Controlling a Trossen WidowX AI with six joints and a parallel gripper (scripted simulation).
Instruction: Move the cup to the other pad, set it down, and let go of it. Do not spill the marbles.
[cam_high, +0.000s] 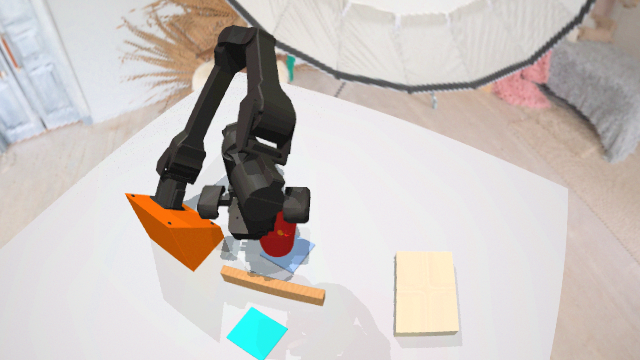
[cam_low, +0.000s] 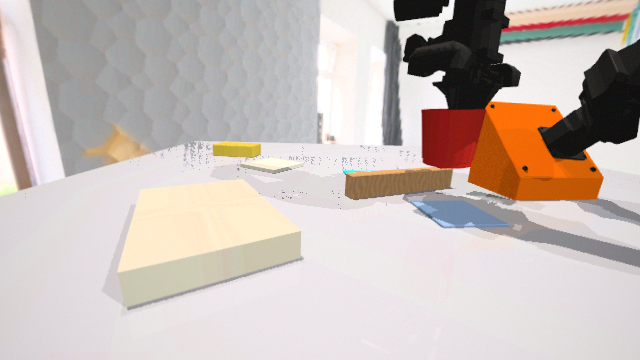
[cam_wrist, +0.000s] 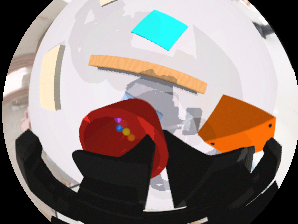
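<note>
The cyan pad lies 8 cm ahead of my gripper tip, 14 cm to the right of it and 10 cm below it. The rest, counted from my gripper tip: red cup: 3 cm ahead, 1 cm to the left; wooden bar: 5 cm ahead, 5 cm to the right, 9 cm below; light blue pad: 2 cm ahead, 5 cm to the left, 10 cm below.
</note>
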